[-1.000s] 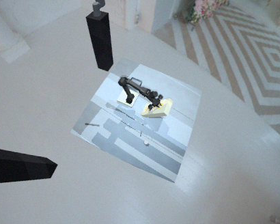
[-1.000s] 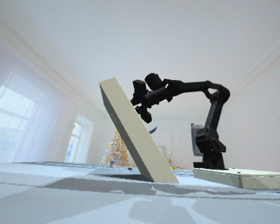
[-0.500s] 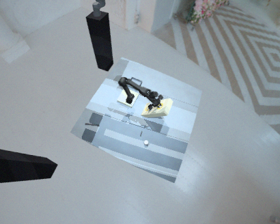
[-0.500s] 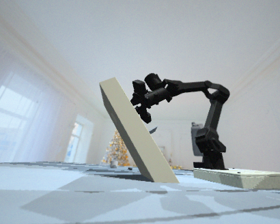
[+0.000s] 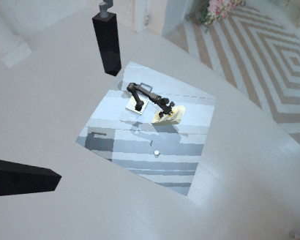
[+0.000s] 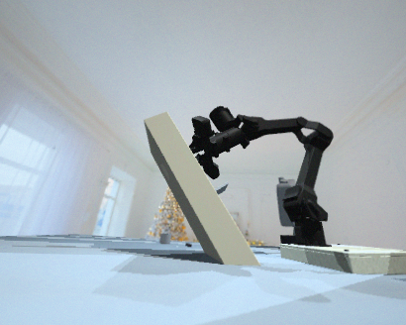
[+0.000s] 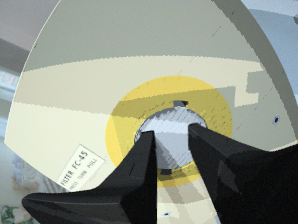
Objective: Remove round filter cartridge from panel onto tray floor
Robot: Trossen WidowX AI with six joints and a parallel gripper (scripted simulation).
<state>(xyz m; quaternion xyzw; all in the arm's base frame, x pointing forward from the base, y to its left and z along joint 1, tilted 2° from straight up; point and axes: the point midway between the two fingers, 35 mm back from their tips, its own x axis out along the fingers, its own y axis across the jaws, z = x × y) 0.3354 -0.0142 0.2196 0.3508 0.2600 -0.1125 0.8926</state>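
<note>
Now: gripper tip 10 mm short of the round grey filter cartridge and 10 mm above it. Also, from my gripper tip: tan service panel: 80 mm below, 40 mm behind.
</note>
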